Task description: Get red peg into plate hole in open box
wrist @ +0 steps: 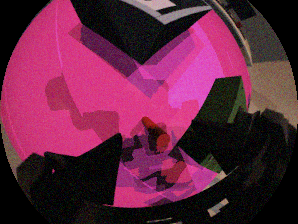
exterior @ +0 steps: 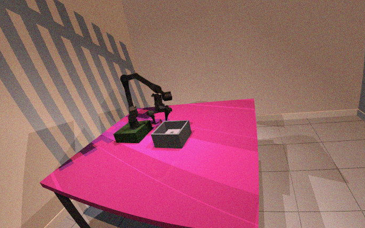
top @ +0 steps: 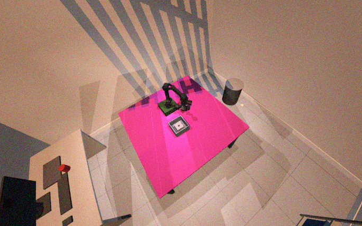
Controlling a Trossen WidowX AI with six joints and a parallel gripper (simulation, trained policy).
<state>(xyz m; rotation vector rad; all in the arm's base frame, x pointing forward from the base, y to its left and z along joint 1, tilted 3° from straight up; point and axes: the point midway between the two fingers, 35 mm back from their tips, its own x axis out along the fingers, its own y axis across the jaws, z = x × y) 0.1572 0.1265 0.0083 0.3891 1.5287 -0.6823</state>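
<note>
Now: the red peg 20 mm below my gripper tip. From my gripper tip the other things lie so: grey box (170 mm ahead, 160 mm to the right, 30 mm below).
</note>
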